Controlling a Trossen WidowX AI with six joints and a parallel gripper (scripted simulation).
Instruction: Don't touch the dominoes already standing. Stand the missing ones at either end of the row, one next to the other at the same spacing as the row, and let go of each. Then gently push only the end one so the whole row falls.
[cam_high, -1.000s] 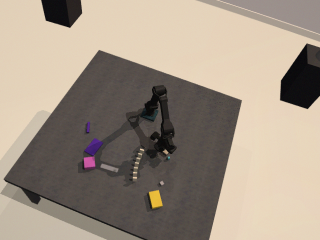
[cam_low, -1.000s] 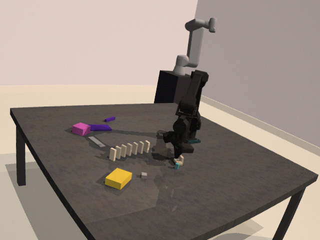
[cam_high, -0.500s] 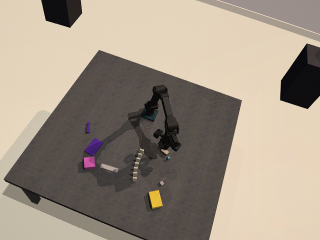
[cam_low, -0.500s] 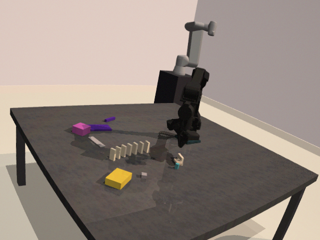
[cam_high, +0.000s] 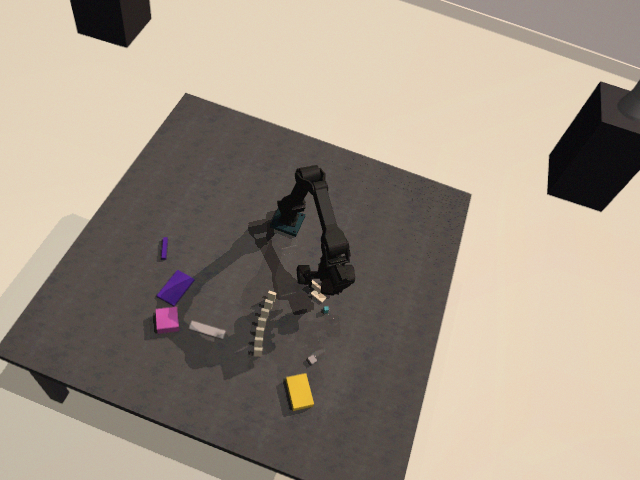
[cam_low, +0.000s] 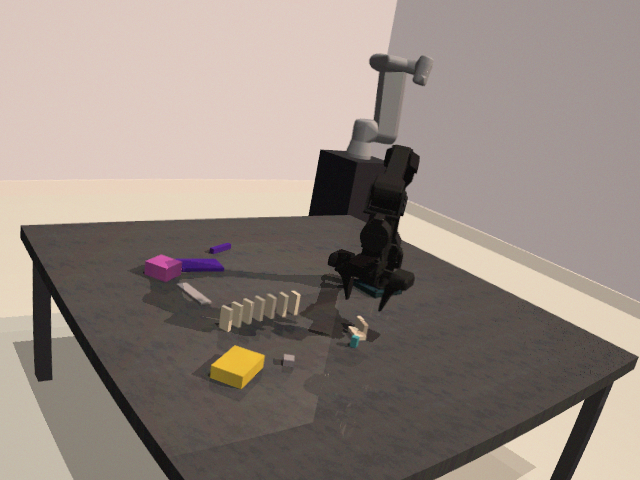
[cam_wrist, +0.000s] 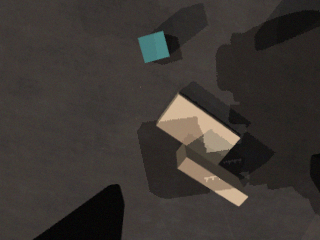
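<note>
The teal cube lies 60 mm below my gripper tip, 40 mm to the left of it and 40 mm ahead of it. The rest, counted from my gripper tip: yellow block (350 mm ahead, 60 mm below, 40 mm to the left); small grey cube (230 mm ahead, 70 mm below, 40 mm to the left); grey strip (310 mm to the right, 250 mm ahead, 70 mm below).
</note>
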